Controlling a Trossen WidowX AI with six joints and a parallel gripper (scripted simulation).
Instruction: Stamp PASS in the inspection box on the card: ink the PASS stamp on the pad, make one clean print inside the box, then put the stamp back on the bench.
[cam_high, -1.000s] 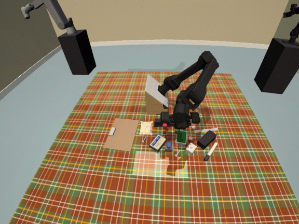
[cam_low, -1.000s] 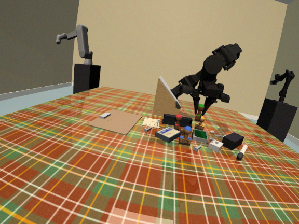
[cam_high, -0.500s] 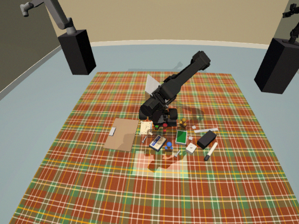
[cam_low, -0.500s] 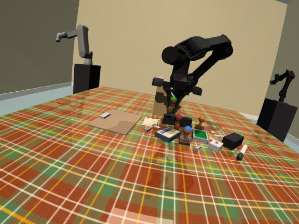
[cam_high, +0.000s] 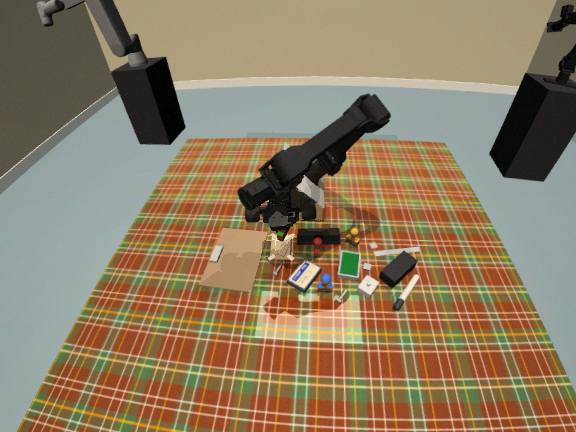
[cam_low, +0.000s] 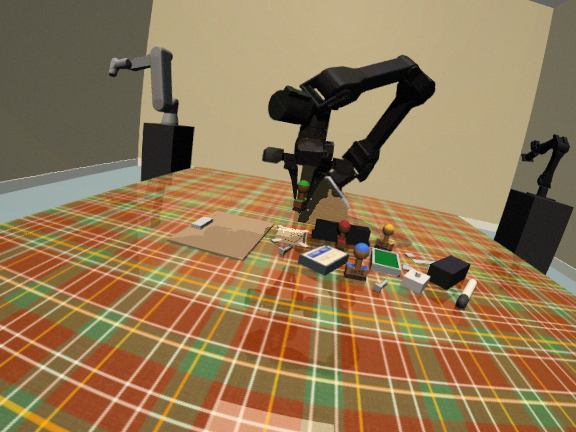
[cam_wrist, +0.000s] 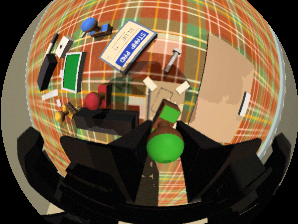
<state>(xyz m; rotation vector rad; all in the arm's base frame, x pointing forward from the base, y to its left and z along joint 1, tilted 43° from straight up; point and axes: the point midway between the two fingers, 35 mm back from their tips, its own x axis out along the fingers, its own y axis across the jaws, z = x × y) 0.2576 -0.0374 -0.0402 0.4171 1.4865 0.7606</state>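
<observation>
Now: the white card 20 mm behind my gripper tip, 10 mm to the right of it and 90 mm below it. Also, from my gripper tip: blue-topped pad box 90 mm ahead, 80 mm to the left, 80 mm below; then red stamp 10 mm behind, 100 mm to the left, 70 mm below; then green stamp right at my gripper tip.
</observation>
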